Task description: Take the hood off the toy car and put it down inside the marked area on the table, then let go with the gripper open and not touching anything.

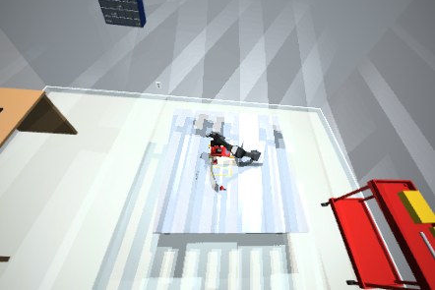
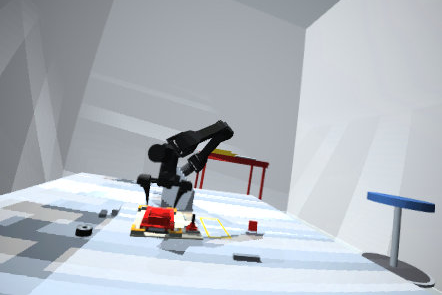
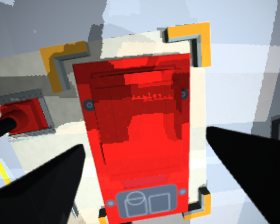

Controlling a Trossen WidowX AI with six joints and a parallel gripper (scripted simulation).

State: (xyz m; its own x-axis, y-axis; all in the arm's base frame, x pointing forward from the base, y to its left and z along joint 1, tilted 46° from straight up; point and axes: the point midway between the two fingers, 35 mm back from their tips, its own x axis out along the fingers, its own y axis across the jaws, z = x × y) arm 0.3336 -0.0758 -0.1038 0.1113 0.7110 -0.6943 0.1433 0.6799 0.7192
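My gripper tip is now 30 mm above the red hood. From my gripper tip the other things lie so: black wheel: 70 mm ahead, 210 mm to the right, 60 mm below.
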